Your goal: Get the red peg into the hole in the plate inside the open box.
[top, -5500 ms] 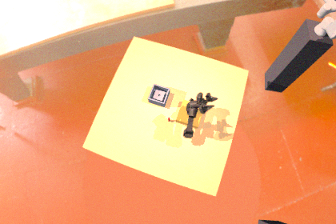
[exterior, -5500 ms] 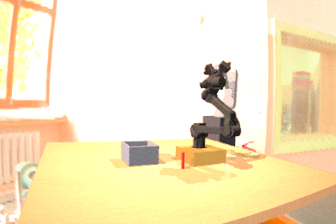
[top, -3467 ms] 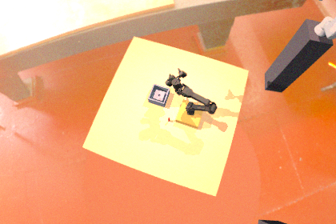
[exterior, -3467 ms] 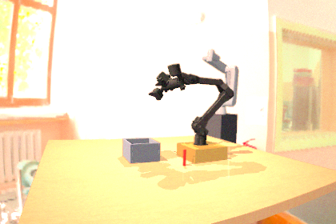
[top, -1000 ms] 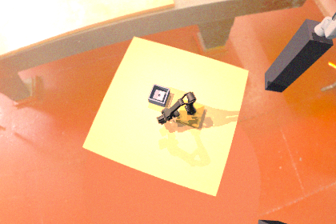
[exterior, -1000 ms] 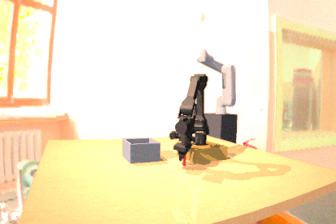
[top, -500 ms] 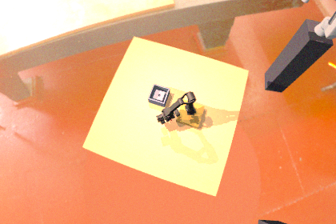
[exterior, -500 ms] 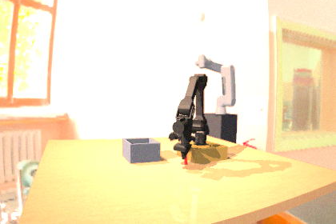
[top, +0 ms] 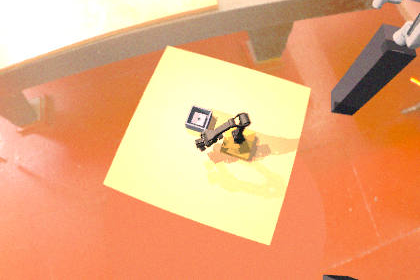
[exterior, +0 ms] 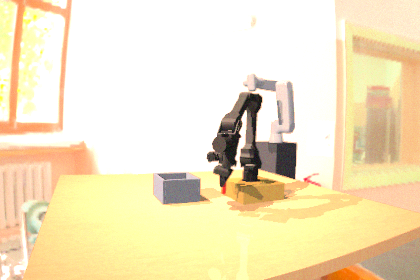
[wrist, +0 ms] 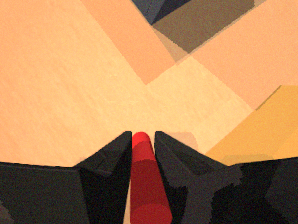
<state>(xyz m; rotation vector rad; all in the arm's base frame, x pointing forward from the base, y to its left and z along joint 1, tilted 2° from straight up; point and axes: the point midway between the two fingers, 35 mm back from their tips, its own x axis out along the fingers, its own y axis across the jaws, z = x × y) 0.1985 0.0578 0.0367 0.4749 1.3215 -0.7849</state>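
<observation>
Right now my gripper tip is 17 cm to the left of the plate, 11 cm short of it and 3 cm above it. Round my gripper tip: grey box (17 cm to the right, 11 cm ahead, 5 cm below); red peg (1 cm to the left, 1 cm behind, 1 cm above).
</observation>
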